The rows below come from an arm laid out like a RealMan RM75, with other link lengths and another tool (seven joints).
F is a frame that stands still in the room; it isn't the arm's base.
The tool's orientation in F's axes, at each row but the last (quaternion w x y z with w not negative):
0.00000, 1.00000, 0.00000, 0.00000
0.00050, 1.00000, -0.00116, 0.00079
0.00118, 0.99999, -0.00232, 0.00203
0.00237, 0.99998, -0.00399, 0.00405
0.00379, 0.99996, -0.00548, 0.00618
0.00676, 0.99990, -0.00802, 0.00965
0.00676, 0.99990, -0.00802, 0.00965
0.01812, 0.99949, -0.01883, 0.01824
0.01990, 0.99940, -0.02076, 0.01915
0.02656, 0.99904, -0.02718, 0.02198
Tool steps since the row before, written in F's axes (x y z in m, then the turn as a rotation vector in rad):
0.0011, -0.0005, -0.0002, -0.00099, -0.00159, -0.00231
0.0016, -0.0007, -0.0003, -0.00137, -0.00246, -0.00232
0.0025, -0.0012, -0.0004, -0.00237, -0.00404, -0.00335
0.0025, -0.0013, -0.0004, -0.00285, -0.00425, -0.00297
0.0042, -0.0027, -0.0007, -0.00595, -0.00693, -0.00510
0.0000, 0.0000, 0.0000, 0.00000, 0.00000, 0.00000
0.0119, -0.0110, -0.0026, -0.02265, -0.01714, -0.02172
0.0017, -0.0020, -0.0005, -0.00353, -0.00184, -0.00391
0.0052, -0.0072, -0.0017, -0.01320, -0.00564, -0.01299
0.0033, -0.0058, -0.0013, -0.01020, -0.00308, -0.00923
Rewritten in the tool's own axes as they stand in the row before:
0.0011, 0.0005, 0.0002, -0.00099, 0.00159, 0.00231
0.0016, 0.0007, 0.0003, -0.00137, 0.00246, 0.00232
0.0025, 0.0012, 0.0004, -0.00236, 0.00404, 0.00335
0.0025, 0.0013, 0.0004, -0.00284, 0.00426, 0.00297
0.0042, 0.0026, 0.0008, -0.00594, 0.00696, 0.00508
0.0000, 0.0000, 0.0000, 0.00000, 0.00000, 0.00000
0.0120, 0.0108, 0.0030, -0.02279, 0.01721, 0.02151
0.0018, 0.0019, 0.0006, -0.00360, 0.00183, 0.00385
0.0054, 0.0069, 0.0022, -0.01346, 0.00568, 0.01270
0.0035, 0.0055, 0.0018, -0.01043, 0.00316, 0.00894

